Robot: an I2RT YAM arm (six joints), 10 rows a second.
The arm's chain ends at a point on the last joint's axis. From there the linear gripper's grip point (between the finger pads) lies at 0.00 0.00 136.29 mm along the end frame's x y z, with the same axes.
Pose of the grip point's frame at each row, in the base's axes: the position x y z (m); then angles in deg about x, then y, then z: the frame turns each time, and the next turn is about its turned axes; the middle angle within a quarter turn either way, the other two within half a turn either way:
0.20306 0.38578 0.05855 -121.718 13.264 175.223
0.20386 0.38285 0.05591 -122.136 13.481 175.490
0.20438 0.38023 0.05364 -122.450 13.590 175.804
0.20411 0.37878 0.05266 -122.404 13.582 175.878
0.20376 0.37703 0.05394 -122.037 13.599 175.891
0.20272 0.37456 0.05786 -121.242 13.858 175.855
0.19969 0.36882 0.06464 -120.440 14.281 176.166
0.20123 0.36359 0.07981 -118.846 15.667 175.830
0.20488 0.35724 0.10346 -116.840 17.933 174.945
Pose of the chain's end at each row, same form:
0.17179 0.27294 0.12829 -121.718 13.264 175.223
0.17209 0.27062 0.12641 -122.136 13.481 175.490
0.17236 0.26844 0.12472 -122.450 13.590 175.804
0.17210 0.26693 0.12365 -122.404 13.582 175.878
0.17171 0.26474 0.12421 -122.037 13.599 175.891
0.17008 0.26143 0.12649 -121.242 13.858 175.855
0.16607 0.25495 0.13156 -120.440 14.281 176.166
0.16443 0.24865 0.14312 -118.846 15.667 175.830
0.16292 0.24154 0.16201 -116.840 17.933 174.945

